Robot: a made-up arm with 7 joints. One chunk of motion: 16 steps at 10 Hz.
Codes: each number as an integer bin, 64 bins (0 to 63) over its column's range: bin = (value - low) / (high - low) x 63, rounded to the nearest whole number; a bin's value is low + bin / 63 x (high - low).
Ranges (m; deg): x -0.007..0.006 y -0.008..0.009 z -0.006..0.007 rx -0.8..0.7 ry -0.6..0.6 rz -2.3..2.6
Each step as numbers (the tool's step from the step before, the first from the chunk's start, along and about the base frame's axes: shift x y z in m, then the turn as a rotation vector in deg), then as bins.
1 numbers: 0.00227 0.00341 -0.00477 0.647 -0.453 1.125
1 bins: 45 42 6 61 8 44
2 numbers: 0.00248 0.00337 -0.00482 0.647 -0.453 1.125
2 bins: 46 42 6 61 8 44
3 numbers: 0.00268 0.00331 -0.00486 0.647 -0.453 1.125
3 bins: 47 42 6 61 8 44
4 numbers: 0.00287 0.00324 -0.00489 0.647 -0.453 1.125
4 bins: 48 42 5 61 8 44
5 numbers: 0.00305 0.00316 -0.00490 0.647 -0.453 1.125
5 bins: 49 41 5 61 8 44
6 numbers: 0.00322 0.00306 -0.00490 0.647 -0.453 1.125
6 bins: 50 41 5 61 8 44
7 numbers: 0.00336 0.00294 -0.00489 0.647 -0.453 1.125
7 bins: 50 41 5 61 8 44
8 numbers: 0.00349 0.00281 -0.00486 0.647 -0.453 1.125
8 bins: 51 40 6 61 8 44
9 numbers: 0.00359 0.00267 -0.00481 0.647 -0.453 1.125
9 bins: 51 40 6 61 8 44
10 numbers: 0.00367 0.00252 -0.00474 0.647 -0.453 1.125
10 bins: 52 39 6 61 8 44
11 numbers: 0.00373 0.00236 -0.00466 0.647 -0.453 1.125
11 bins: 52 38 6 61 8 44
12 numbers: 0.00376 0.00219 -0.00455 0.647 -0.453 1.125
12 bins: 52 38 7 61 8 44
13 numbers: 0.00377 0.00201 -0.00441 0.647 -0.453 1.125
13 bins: 52 37 8 61 8 44
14 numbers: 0.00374 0.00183 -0.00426 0.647 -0.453 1.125
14 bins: 52 36 8 61 8 44
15 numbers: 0.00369 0.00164 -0.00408 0.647 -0.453 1.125
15 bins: 52 36 9 61 8 44
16 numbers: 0.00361 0.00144 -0.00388 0.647 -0.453 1.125
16 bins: 51 35 10 61 8 44
